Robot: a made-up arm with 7 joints. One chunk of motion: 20 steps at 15 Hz.
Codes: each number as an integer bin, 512 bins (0 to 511) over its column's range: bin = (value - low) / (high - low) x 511, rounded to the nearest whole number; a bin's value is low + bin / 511 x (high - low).
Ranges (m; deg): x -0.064..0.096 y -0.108..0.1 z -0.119..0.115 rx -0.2..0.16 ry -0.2..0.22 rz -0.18..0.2
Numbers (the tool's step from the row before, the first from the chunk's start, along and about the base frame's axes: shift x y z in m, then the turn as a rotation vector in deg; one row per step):
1: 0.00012 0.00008 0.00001 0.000 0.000 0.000
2: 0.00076 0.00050 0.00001 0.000 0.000 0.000
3: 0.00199 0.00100 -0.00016 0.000 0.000 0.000
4: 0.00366 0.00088 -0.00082 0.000 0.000 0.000
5: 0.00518 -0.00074 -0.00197 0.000 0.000 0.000
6: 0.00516 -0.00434 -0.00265 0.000 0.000 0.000
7: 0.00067 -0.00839 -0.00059 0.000 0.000 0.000
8: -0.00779 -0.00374 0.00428 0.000 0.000 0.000
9: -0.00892 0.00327 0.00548 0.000 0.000 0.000
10: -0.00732 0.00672 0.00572 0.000 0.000 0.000
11: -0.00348 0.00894 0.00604 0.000 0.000 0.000
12: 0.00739 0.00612 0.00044 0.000 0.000 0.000
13: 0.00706 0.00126 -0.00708 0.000 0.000 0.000
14: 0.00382 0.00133 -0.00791 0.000 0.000 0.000
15: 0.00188 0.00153 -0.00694 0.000 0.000 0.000
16: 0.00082 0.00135 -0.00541 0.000 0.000 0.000
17: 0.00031 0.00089 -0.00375 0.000 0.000 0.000
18: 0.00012 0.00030 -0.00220 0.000 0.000 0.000
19: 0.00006 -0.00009 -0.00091 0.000 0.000 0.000
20: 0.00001 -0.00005 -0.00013 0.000 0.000 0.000
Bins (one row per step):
1: 205 266 260 284 243 242
2: 207 267 260 284 243 242
3: 211 268 260 284 243 242
4: 216 267 258 284 243 242
5: 221 264 256 284 243 242
6: 221 255 254 284 243 242
7: 207 245 259 284 243 242
8: 180 256 269 284 243 242
9: 176 273 272 284 243 242
10: 181 282 272 284 243 242
11: 193 287 273 284 243 242
12: 228 280 261 284 243 242
13: 227 268 244 284 243 242
14: 217 269 243 284 243 242
15: 210 269 245 284 243 242
16: 207 269 248 284 243 242
17: 205 268 252 284 243 242
18: 205 266 255 284 243 242
19: 205 265 258 284 243 242
20: 204 265 260 284 243 242

